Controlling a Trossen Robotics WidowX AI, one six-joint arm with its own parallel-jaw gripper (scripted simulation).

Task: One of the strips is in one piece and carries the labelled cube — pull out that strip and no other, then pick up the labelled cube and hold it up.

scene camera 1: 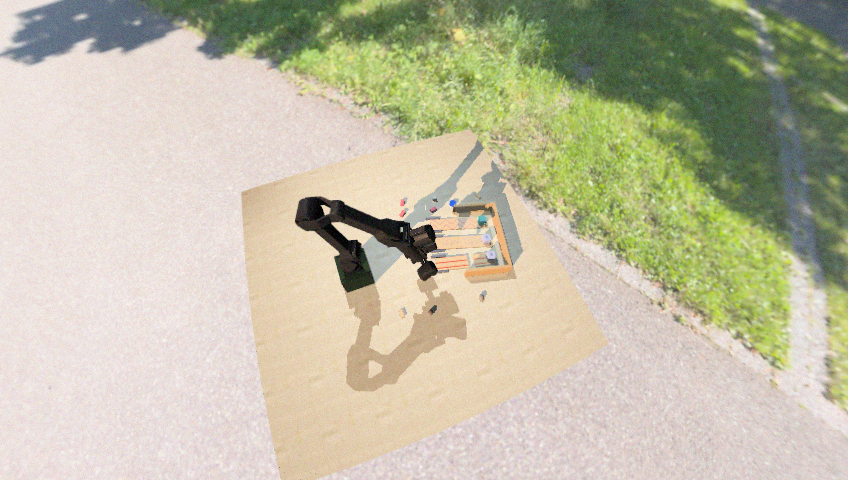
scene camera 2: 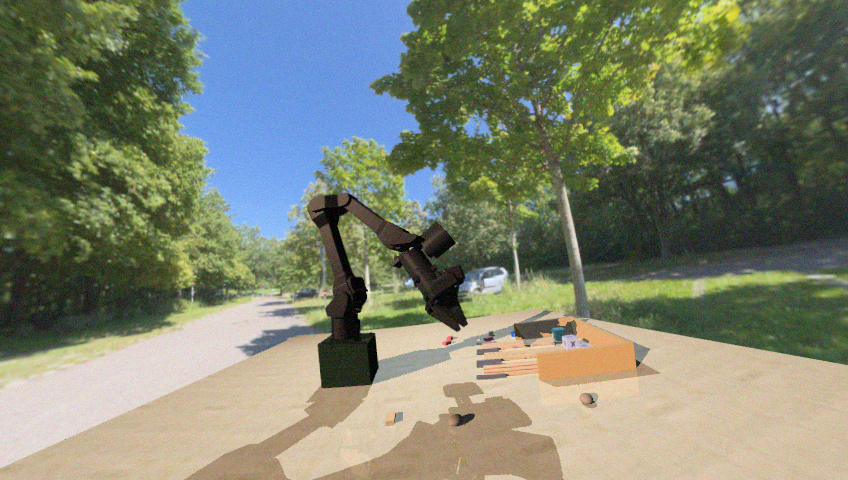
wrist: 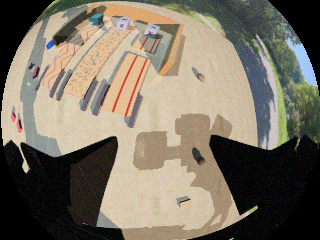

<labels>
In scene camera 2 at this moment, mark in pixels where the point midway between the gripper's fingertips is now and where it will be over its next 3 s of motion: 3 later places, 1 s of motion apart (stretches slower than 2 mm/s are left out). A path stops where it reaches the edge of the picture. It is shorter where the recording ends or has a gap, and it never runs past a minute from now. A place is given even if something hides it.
My gripper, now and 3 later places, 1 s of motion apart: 462, 328; 472, 285; 489, 329; 494, 344
</labels>
